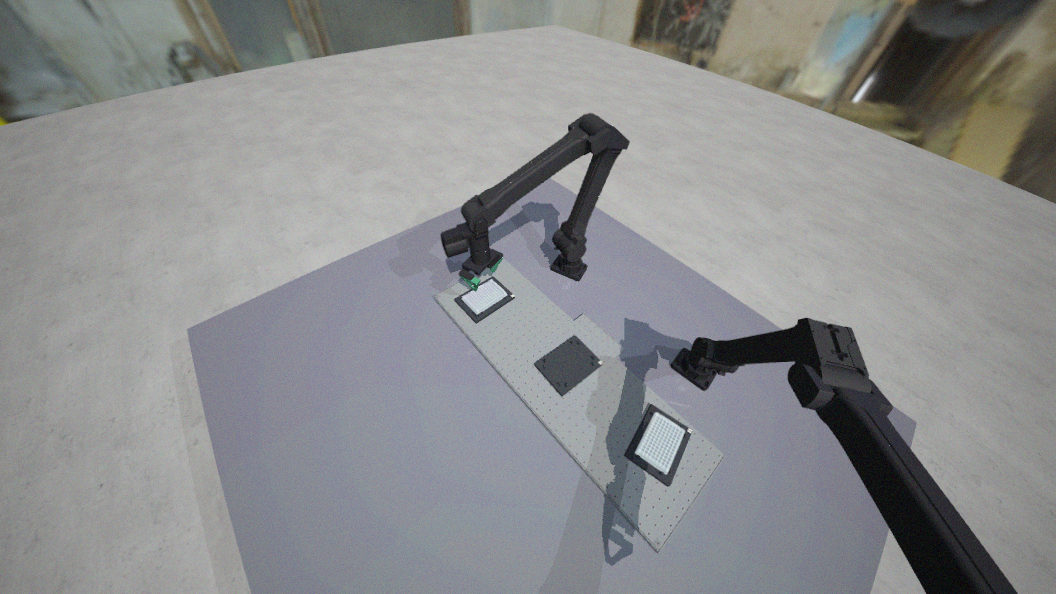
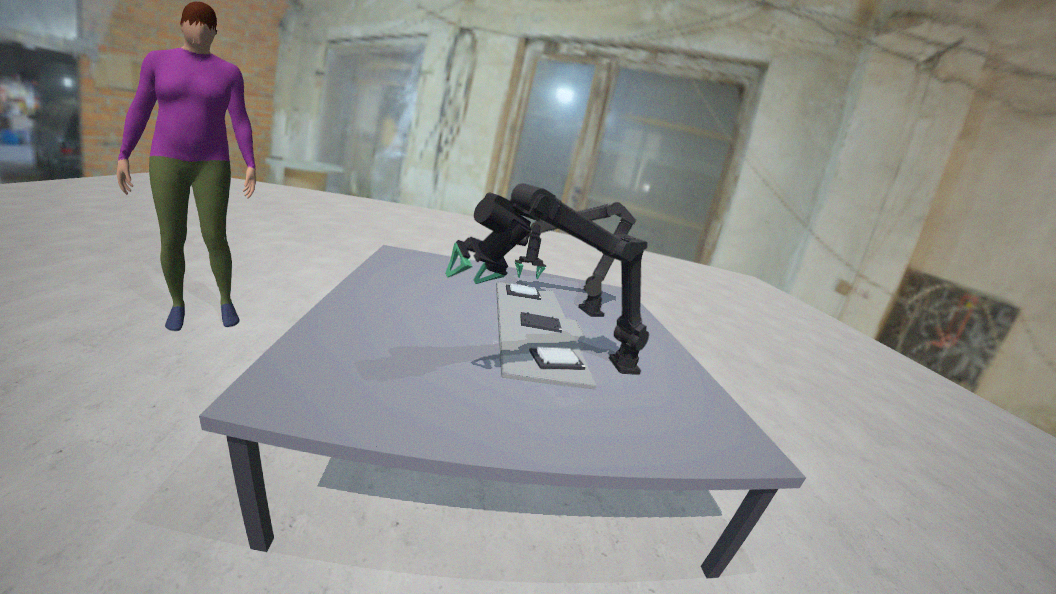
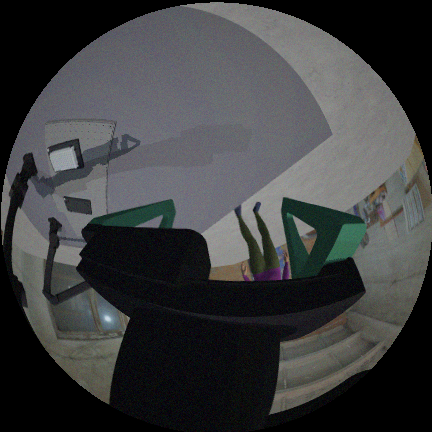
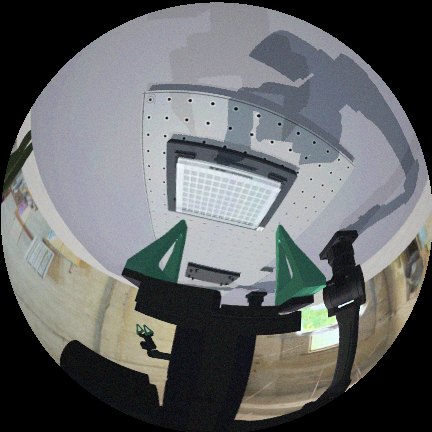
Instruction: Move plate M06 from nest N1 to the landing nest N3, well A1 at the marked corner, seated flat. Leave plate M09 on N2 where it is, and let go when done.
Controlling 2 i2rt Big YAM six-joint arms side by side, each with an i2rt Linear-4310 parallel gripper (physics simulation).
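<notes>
A white well plate (image 1: 483, 297) (image 2: 523, 289) (image 4: 225, 195) sits in a dark nest at the far end of the board. Another white plate (image 1: 662, 441) (image 2: 559, 357) (image 3: 64, 157) sits in the nest at the near end. The plates' labels are not readable. The middle nest (image 1: 567, 364) (image 2: 541, 322) (image 3: 78, 205) (image 4: 212, 274) is empty, with a small pale mark at one corner. My right gripper (image 1: 485, 279) (image 2: 530, 277) (image 4: 230, 225) is open and empty, pointing down above the far plate. My left gripper (image 2: 462, 278) (image 3: 226, 204) is open and empty, raised high over the table.
The pale perforated board (image 1: 528, 328) (image 2: 511, 325) (image 4: 160, 130) carries the three nests on the grey-violet table (image 1: 332, 413) (image 2: 384, 413). Both arm bases stand along one long side of the board. The left arm reaches high across it, casting a shadow near the near plate. A person (image 2: 195, 110) stands beyond the table.
</notes>
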